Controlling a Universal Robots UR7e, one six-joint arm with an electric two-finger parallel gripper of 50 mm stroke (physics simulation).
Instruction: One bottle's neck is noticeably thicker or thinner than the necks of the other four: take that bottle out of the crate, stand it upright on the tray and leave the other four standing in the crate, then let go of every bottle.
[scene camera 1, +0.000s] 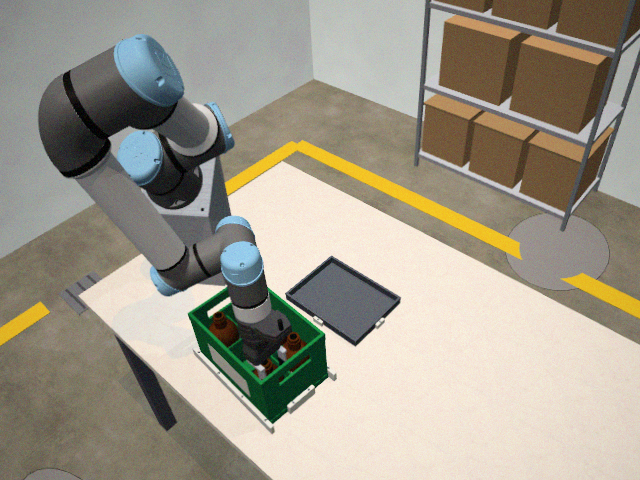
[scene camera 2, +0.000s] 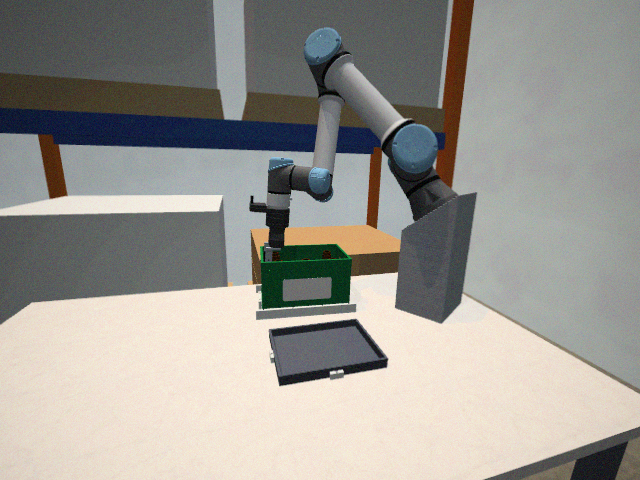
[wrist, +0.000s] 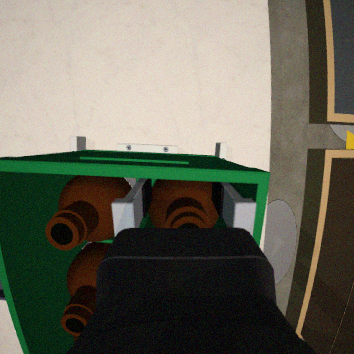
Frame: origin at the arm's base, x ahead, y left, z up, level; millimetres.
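Where they show: gripper, fingertip midpoint: (wrist: 181, 187); arm's base, origin of the base link: (scene camera 1: 175, 181) (scene camera 2: 437, 212).
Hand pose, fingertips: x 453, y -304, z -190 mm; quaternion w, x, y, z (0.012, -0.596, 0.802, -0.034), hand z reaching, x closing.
Each offset is from my fingertips to the top centre of the thing. "spot": to the spot under its first point. Level surfaces: height alone.
The green crate {94 mm back, 79 mm left, 47 mm up} (scene camera 1: 268, 400) (scene camera 2: 270, 291) (wrist: 30, 166) holds brown bottles. My gripper (scene camera 1: 271, 362) (scene camera 2: 268, 253) (wrist: 181, 187) is open and points down at the crate's end away from the robot base. Its fingers stand on either side of the neck of one bottle {25 mm back, 4 mm left, 35 mm up} (scene camera 1: 265, 365) (wrist: 170, 192), holding nothing. A second bottle {0 mm ahead, 91 mm left, 35 mm up} (scene camera 1: 295, 345) (wrist: 102, 200) stands beside it on the tray side. Another bottle {81 mm back, 120 mm left, 35 mm up} (wrist: 85, 270) shows behind that one in the wrist view. A bottle {191 mm back, 71 mm left, 35 mm up} (scene camera 1: 223, 333) stands near the opposite end. Gripper and crate walls hide the rest. The dark tray {spot: 11 mm back, 375 mm left, 122 mm down} (scene camera 1: 343, 294) (scene camera 2: 325, 351) bears no bottle.
The tray lies on the pale table {128 mm down} (scene camera 1: 439, 372) (scene camera 2: 155, 387), beside the crate's long side. Low white stops (scene camera 1: 301, 398) (scene camera 2: 305, 312) (wrist: 147, 148) surround the crate, and small clips sit at the tray's edges. A shelf rack (scene camera 1: 423, 62) stands beyond the table.
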